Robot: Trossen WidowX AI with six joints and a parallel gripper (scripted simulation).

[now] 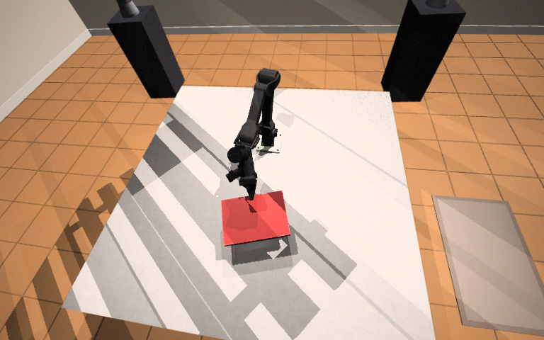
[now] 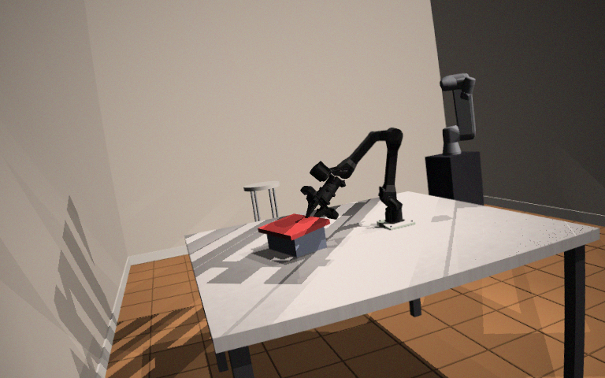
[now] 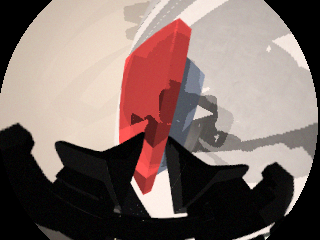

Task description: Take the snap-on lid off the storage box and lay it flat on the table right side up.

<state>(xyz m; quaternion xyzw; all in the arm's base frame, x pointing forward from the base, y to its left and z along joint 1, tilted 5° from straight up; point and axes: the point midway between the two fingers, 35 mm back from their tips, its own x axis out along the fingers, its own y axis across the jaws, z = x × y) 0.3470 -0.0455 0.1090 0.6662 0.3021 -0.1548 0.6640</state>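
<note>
Right now my gripper tip is 8 cm short of the red lid and 2 cm to the right of it. From my gripper tip the other things lie so: blue-grey storage box: 7 cm ahead, 5 cm below, 1 cm to the left.
</note>
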